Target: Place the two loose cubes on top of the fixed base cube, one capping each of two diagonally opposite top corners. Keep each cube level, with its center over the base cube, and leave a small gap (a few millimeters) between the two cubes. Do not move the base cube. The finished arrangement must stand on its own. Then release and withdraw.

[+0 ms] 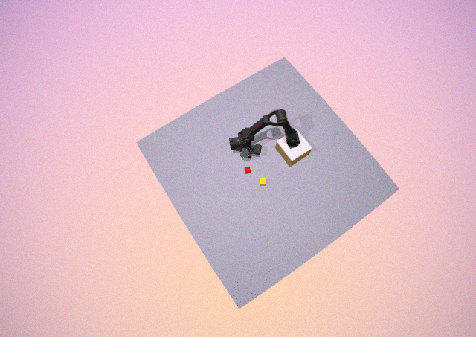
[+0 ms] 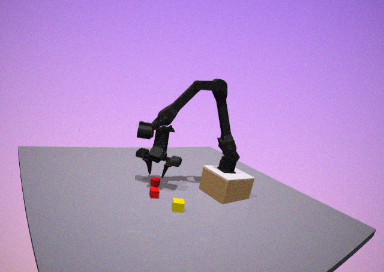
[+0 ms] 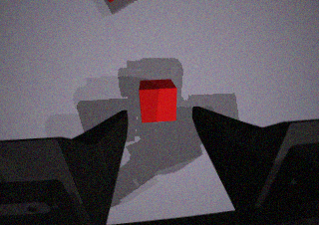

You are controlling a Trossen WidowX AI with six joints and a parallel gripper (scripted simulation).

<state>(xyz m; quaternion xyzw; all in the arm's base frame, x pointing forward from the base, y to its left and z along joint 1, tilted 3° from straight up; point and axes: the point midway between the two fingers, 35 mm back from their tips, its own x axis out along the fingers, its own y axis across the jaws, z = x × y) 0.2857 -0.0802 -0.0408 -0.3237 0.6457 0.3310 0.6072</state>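
The yellow base cube is 22 cm to the left of my gripper tip, 3 cm below it and 2 cm behind it.
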